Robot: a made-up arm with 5 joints.
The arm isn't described. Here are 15 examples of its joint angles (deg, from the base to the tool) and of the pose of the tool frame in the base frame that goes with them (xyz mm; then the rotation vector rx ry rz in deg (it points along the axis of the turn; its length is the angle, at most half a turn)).
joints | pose
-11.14 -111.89 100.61 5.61 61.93 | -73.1 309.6 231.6 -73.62 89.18 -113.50
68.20 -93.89 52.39 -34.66 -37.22 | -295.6 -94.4 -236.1 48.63 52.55 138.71
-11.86 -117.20 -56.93 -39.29 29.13 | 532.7 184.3 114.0 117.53 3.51 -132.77
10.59 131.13 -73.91 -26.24 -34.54 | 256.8 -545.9 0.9 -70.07 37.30 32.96
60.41 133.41 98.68 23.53 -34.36 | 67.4 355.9 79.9 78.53 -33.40 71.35
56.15 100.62 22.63 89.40 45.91 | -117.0 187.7 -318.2 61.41 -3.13 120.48
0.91 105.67 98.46 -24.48 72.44 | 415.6 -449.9 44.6 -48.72 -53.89 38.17
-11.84 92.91 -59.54 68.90 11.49 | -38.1 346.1 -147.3 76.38 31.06 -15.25
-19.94 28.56 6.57 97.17 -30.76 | 673.3 -211.2 60.1 84.53 -72.53 -76.48
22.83 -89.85 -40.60 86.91 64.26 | 330.4 -549.8 -84.6 -9.08 -102.01 -74.68
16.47 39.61 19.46 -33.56 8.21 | -133.9 -463.9 -56.4 -41.10 -0.17 -41.33
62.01 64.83 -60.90 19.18 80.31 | -165.6 -538.5 -61.7 8.34 80.15 68.75
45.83 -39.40 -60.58 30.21 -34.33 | 227.6 4.5 -397.9 49.30 -2.49 -118.99
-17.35 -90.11 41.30 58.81 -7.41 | -308.2 -242.2 -48.5 -77.56 -53.26 -139.63
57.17 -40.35 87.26 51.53 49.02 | 235.6 -395.3 429.7 -96.16 -69.47 14.98
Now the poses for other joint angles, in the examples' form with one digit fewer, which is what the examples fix.
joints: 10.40 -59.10 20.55 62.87 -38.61
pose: 33 -567 -66 -1.4 -107.5 -129.4
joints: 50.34 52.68 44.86 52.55 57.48
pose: 501 -7 -142 -16.7 -46.1 93.3
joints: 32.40 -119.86 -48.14 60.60 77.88
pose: 370 -465 -163 0.8 -95.1 -83.4
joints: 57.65 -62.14 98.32 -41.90 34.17
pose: -348 -156 -135 -91.2 -44.3 -120.9
